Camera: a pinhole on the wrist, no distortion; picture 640 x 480 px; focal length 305.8 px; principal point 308.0 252.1 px. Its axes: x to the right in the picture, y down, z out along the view. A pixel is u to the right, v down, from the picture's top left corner.
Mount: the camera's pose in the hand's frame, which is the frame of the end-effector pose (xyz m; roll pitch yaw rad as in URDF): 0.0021 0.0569 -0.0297 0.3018 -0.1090 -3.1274
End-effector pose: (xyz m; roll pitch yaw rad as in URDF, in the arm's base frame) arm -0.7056 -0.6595 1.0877 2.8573 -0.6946 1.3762
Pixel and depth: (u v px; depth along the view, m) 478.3 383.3 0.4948
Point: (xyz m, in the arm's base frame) -0.5290 -0.5271 0.5583
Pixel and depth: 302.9 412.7 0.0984
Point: -0.6386 -0.6177 1.0478
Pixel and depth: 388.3 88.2 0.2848
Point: -0.3730 -0.6898 0.9667
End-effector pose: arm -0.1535 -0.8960 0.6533 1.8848 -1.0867 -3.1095
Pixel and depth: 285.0 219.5 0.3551
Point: -0.1057 -0.5538 0.7546
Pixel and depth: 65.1 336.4 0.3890
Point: -0.3577 -0.5581 0.9504
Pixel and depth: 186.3 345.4 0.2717
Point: -0.2417 -0.6509 0.7698
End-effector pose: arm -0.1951 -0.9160 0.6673 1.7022 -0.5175 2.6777
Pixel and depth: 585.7 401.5 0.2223
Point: 0.0372 -0.7689 0.5702
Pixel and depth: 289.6 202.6 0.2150
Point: -0.0826 -0.7693 0.7991
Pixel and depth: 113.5 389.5 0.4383
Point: -0.2915 -0.4081 0.7876
